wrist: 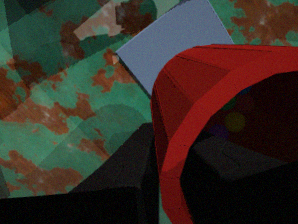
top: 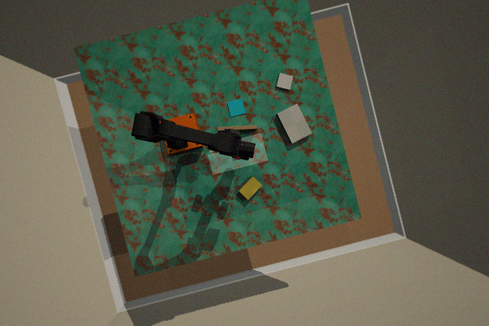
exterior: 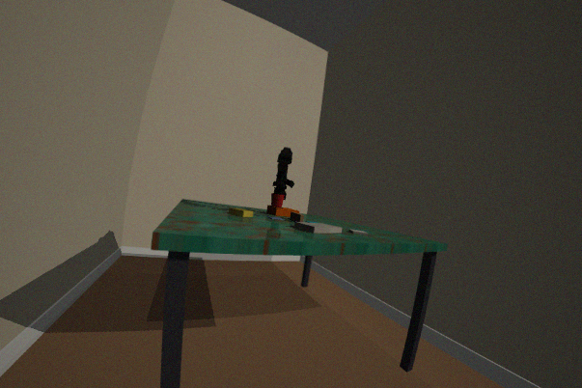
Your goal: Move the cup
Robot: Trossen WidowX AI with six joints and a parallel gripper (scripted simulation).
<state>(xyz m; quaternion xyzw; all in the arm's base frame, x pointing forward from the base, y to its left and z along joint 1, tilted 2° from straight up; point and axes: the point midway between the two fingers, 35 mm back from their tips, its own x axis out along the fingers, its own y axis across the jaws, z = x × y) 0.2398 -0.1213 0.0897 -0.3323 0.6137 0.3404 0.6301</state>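
The cyan pad lies 220 mm to the left of my gripper tip, 110 mm below it and 90 mm ahead of it. Also, from my gripper tip: blue-grey pad: 110 mm below, 30 mm ahead, 10 mm to the right; cup: 30 mm ahead, 20 mm to the right; thin wooden bar: 100 mm to the left, 90 mm below, 60 mm ahead.
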